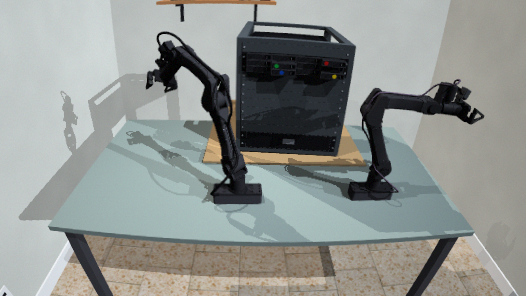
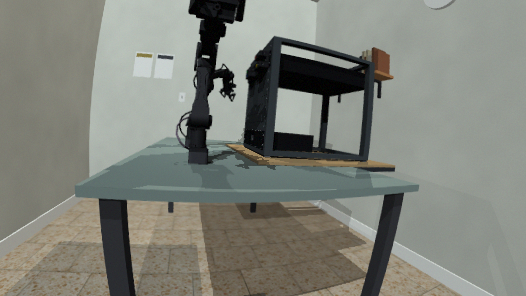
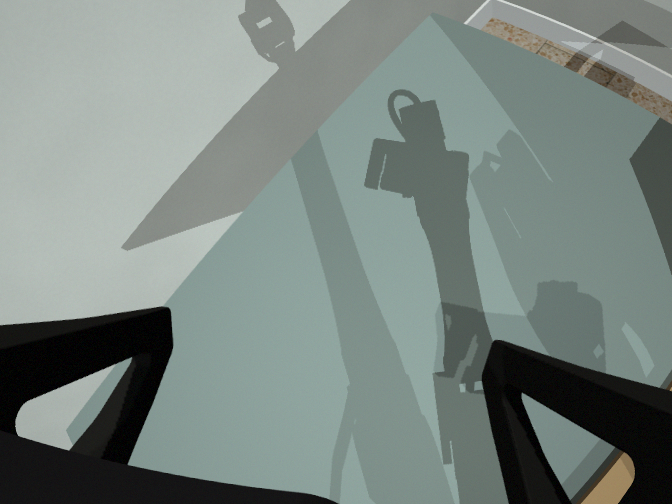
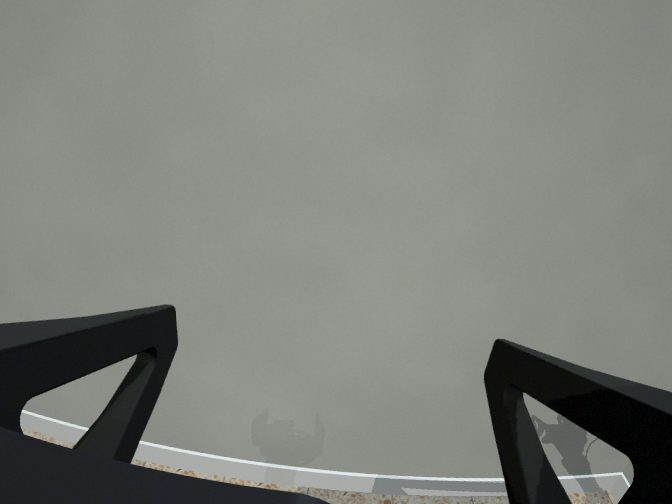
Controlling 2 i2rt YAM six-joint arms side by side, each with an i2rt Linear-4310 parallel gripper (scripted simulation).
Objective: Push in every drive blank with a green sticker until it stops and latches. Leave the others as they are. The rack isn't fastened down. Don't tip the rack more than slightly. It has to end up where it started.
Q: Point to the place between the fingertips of my left gripper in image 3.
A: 331, 346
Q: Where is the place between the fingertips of my right gripper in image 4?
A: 333, 344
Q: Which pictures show the dark rack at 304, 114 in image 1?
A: Image 1 and image 2 only.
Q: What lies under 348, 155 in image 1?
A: A wooden board.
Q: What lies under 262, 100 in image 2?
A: A dark rack.
